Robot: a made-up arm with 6 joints.
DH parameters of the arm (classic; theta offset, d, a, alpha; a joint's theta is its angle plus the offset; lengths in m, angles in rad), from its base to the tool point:
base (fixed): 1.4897 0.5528 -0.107 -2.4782
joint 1: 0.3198 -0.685 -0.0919 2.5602
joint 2: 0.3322 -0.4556 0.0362 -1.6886
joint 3: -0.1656 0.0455 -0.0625 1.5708
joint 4: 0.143 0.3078 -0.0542 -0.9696
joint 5: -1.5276 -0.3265 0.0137 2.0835
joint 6: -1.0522 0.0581 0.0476 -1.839
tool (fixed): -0.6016 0.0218 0 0
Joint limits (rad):
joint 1: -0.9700..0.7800
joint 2: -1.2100..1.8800
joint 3: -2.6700..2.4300
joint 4: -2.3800..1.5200
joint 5: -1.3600..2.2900
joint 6: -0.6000..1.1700
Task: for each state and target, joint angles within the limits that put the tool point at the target. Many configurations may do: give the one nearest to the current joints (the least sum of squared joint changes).
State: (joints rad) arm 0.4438 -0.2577 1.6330 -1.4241 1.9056 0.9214
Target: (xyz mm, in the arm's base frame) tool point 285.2 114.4 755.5
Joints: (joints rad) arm 0.0933 -0.0531 2.4300 -1.8626 1.5681 1.0663
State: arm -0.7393 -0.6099 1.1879 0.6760 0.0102 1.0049
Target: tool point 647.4 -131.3 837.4
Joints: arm -0.4685 -0.3908 0.9985 0.0976 -0.1773 1.1700
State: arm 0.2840 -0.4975 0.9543 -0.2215 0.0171 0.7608
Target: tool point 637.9 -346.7 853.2
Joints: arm 0.0212 -0.6672 1.1937 -0.0175 0.1316 0.6478
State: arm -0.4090 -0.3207 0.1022 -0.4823 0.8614 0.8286
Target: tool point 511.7 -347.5 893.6
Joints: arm -0.8456 -0.7435 0.6756 -0.9983 0.8894 1.0475
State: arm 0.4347 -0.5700 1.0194 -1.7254 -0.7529 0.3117
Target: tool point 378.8 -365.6 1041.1
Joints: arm -0.0776 -0.3131 1.0206 -0.9925 -0.7096 0.2258
